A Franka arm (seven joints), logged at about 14 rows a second.
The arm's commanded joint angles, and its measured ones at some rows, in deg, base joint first. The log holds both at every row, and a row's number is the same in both.
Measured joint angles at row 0:
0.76, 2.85, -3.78, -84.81, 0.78, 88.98, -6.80
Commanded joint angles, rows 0 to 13:
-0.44, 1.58, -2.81, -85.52, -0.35, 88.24, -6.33
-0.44, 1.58, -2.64, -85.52, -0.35, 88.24, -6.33
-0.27, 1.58, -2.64, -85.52, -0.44, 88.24, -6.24
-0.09, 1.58, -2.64, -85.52, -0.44, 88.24, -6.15
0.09, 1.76, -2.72, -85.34, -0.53, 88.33, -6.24
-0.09, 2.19, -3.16, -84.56, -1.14, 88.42, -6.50
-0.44, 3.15, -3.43, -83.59, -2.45, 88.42, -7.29
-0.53, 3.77, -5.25, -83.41, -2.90, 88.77, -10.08
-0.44, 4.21, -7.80, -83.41, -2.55, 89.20, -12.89
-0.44, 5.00, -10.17, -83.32, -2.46, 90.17, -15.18
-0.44, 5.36, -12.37, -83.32, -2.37, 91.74, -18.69
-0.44, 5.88, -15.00, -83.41, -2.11, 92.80, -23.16
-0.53, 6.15, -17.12, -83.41, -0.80, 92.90, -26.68
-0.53, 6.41, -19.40, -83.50, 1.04, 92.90, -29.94
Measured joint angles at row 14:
-0.72, 5.35, -16.07, -84.64, -1.25, 92.64, -23.83
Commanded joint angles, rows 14 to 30:
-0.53, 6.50, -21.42, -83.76, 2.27, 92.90, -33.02
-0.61, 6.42, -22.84, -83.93, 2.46, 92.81, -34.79
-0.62, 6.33, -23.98, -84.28, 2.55, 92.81, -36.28
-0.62, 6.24, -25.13, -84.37, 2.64, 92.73, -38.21
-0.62, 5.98, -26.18, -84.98, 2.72, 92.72, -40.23
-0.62, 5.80, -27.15, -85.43, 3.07, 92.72, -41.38
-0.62, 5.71, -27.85, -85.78, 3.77, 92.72, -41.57
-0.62, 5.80, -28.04, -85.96, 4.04, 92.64, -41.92
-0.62, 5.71, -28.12, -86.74, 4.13, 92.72, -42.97
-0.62, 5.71, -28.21, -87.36, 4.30, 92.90, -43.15
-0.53, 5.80, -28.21, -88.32, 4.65, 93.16, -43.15
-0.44, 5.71, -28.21, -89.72, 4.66, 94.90, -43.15
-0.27, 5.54, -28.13, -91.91, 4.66, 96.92, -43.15
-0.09, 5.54, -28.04, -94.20, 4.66, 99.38, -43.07
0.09, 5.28, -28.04, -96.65, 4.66, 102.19, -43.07
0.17, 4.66, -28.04, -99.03, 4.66, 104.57, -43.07
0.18, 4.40, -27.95, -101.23, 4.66, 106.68, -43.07
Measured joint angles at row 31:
-0.41, 6.40, -27.64, -95.87, 3.90, 102.31, -41.68
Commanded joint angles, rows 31 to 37:
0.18, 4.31, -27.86, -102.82, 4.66, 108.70, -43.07
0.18, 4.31, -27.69, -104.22, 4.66, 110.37, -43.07
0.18, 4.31, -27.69, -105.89, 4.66, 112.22, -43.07
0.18, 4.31, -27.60, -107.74, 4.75, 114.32, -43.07
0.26, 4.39, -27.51, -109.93, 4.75, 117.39, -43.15
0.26, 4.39, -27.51, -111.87, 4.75, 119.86, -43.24
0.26, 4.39, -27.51, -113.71, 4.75, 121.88, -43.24
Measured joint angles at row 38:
-0.29, 6.30, -27.26, -108.68, 3.96, 117.48, -41.74
